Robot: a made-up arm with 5 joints.
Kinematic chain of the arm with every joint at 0, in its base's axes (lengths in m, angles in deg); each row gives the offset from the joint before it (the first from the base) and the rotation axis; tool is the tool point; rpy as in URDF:
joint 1: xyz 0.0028 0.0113 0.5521 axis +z
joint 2: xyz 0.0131 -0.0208 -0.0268 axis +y
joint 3: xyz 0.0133 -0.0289 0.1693 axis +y
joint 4: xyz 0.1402 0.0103 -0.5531 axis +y
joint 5: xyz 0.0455 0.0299 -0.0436 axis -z
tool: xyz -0.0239 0.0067 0.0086 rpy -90 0 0
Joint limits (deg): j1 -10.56..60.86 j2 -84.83..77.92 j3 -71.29..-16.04 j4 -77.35..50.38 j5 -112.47..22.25
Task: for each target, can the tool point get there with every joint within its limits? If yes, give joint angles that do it. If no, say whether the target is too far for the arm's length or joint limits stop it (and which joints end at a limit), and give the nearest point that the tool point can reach.
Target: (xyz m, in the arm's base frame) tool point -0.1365 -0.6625 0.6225
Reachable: no: joint limits stop it (at a limit: joint 1, joint 2, joint 3, joint 4) | nearest point -0.1147 -0.2460 0.1540 | short by 0.627 m
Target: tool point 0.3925 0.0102 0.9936
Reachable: yes | joints 3.19 -45.04 -62.05 -39.39 -47.90
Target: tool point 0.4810 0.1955 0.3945
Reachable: yes | joints 21.36 -14.42 -30.04 -11.69 0.50
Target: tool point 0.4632 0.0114 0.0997
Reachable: yes | joints 2.64 49.92 -64.38 -7.17 -43.56
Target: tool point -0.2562 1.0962 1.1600
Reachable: no: too far | nearest point 0.2489 0.4645 0.9199 | short by 0.844 m
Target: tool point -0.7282 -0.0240 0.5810
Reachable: no: joint limits stop it (at a limit: joint 2, joint 3, joint 4) | nearest point -0.2777 -0.0022 0.1574 | short by 0.619 m
